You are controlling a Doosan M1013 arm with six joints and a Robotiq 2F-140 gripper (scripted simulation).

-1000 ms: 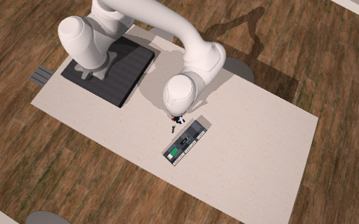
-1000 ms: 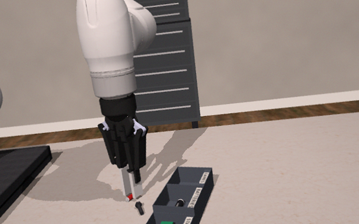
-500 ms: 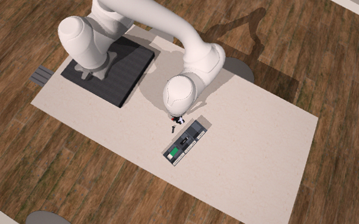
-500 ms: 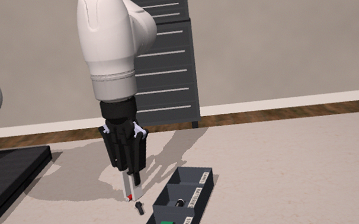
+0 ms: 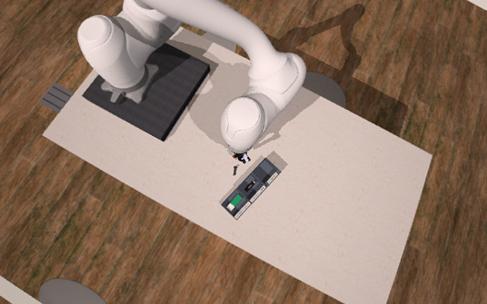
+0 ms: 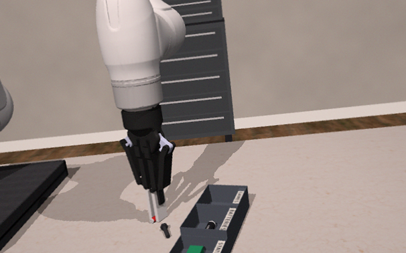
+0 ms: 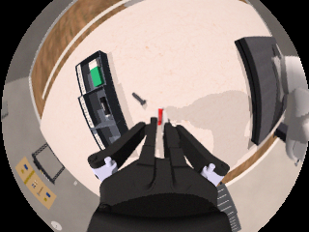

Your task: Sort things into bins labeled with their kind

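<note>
My hand is 9 cm short of the black battery, 10 cm to the left of it and 2 cm above it. Also, from my hand: red cylinder: 3 cm below; white domino: 6 cm to the left, 3 cm below; small black piece: 1 cm ahead, 6 cm to the right, 3 cm below.
</note>
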